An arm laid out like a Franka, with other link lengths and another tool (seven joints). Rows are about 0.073 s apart.
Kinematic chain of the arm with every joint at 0, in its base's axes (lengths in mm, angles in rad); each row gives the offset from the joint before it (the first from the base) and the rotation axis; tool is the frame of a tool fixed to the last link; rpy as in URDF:
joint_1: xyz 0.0 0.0 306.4 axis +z
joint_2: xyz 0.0 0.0 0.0 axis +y
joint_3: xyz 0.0 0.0 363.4 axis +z
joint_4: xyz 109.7 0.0 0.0 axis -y
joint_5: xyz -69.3 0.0 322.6 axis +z
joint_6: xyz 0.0 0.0 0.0 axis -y
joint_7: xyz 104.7 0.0 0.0 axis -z
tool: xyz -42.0 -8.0 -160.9 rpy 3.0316 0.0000 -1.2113
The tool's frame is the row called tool.
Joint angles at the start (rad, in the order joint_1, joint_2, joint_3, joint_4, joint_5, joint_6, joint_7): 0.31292, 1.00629, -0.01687, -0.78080, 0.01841, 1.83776, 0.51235
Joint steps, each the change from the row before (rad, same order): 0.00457, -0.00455, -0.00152, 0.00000, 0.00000, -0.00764, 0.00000; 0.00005, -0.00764, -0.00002, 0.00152, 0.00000, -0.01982, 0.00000; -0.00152, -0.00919, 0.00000, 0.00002, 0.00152, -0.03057, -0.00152; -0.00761, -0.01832, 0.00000, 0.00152, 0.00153, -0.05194, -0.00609; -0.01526, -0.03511, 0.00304, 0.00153, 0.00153, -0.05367, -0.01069; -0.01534, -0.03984, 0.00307, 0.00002, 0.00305, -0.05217, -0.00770; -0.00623, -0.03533, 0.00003, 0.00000, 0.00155, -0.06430, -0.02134
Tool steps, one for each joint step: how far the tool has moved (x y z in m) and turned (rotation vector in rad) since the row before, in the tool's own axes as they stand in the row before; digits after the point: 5 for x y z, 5 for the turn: -0.00266, 0.00161, -0.00281, -0.00289, 0.00190, -0.00364; 0.00028, 0.00279, -0.00489, -0.01055, 0.00153, 0.00009; 0.00161, 0.00457, -0.00463, -0.02135, 0.00164, 0.00049; 0.00669, 0.00747, -0.01053, -0.03197, 0.00278, 0.00199; 0.01108, 0.00912, -0.02278, -0.01746, -0.00265, 0.00232; 0.01062, 0.01096, -0.02533, -0.01290, -0.00535, 0.00478; 0.00629, 0.01438, -0.02042, -0.02894, 0.00282, -0.01553
